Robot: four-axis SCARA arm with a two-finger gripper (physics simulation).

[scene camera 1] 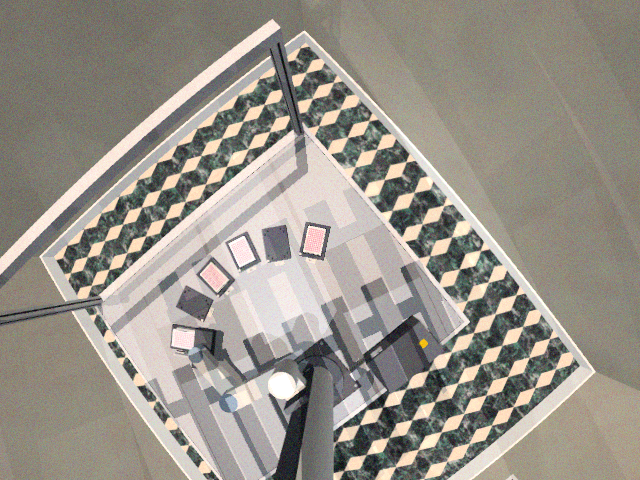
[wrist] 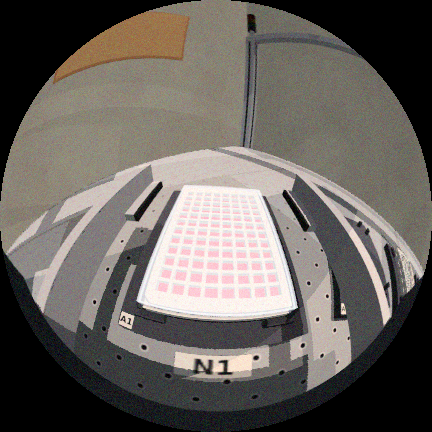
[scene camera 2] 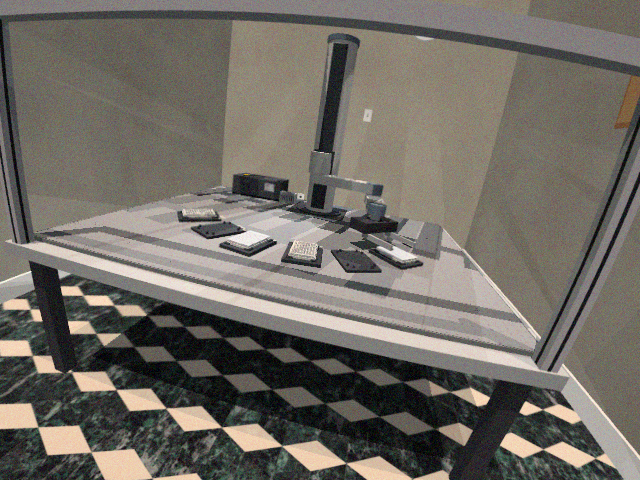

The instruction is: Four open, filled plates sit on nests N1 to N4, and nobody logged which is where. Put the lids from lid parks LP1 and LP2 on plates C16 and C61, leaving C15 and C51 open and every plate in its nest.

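Observation:
Scene camera 2 gives me my gripper (scene camera 2: 403, 246), along with a dark box (scene camera 2: 258, 181) and a lid park LP2 (scene camera 2: 362, 262). In scene camera 1 you'd find that lid park LP2 (scene camera 1: 193, 302) as well. And the wrist view shows me a nest N1 (wrist: 199, 333), plus the lid park LP2 (wrist: 365, 239) again.

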